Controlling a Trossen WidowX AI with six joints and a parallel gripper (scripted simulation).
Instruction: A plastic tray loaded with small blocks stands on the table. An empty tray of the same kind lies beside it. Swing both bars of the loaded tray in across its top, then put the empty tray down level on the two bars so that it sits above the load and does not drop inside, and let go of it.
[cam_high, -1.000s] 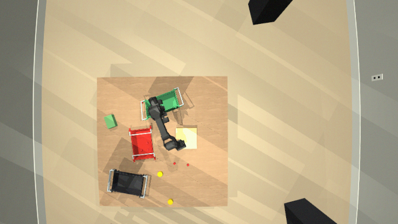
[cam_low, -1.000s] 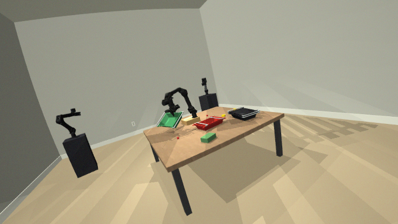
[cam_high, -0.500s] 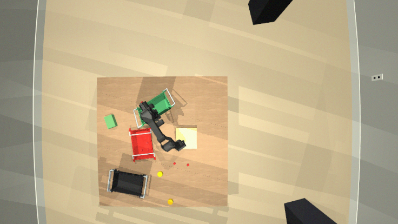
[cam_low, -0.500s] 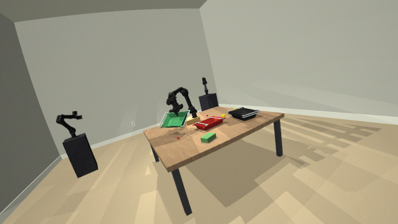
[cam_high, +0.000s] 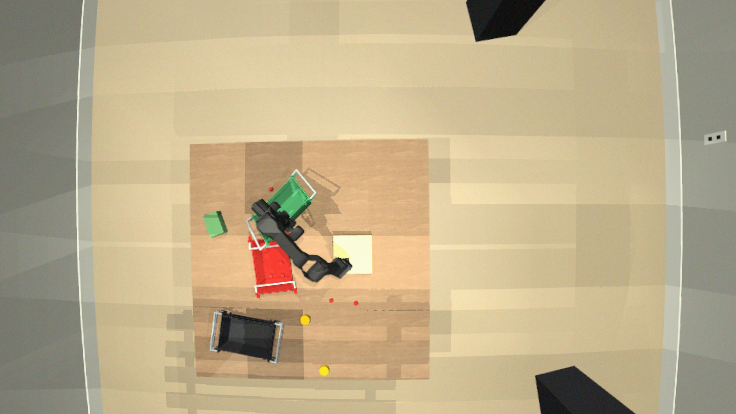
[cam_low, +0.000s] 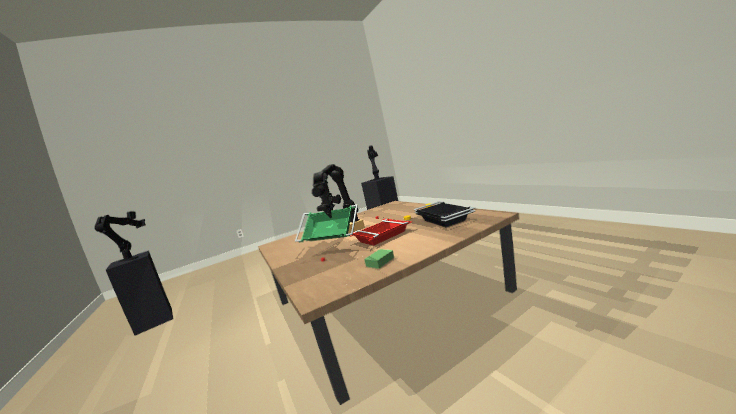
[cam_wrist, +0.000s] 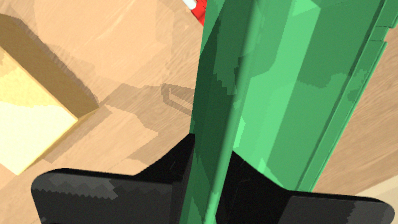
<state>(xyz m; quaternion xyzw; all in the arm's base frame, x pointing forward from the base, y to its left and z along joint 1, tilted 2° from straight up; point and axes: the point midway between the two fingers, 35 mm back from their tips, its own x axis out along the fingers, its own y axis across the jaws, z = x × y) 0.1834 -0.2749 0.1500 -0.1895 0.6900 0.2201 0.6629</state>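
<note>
My gripper tip is 70 mm to the left of the green tray, 50 mm short of it and 20 mm above it. Round my gripper tip: green block: 460 mm ahead, 160 mm below, 70 mm to the right.
</note>
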